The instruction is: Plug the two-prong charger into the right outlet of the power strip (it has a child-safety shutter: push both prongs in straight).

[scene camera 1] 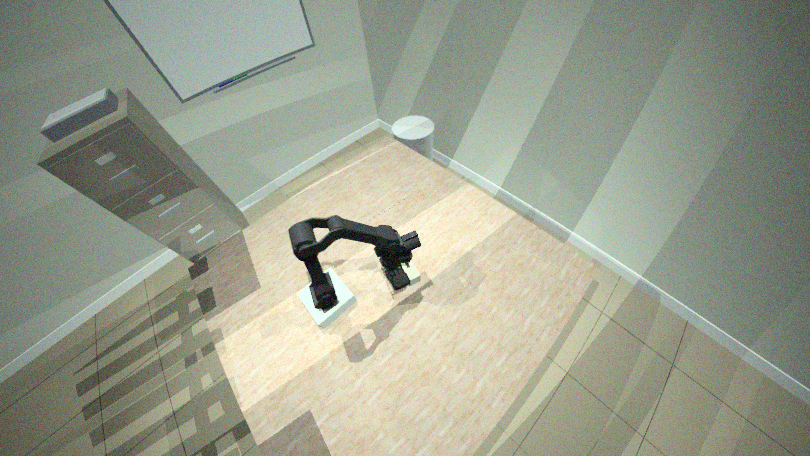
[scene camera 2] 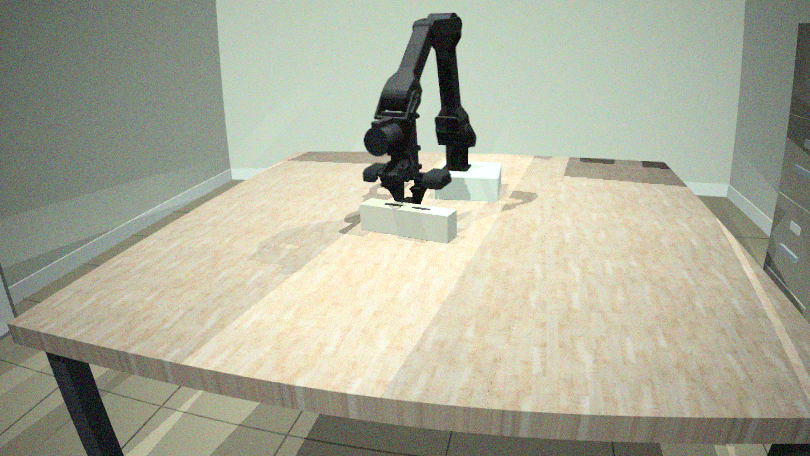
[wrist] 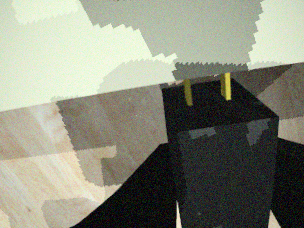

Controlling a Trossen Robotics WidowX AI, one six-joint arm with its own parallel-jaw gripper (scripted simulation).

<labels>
My gripper carries a black two-prong charger.
</labels>
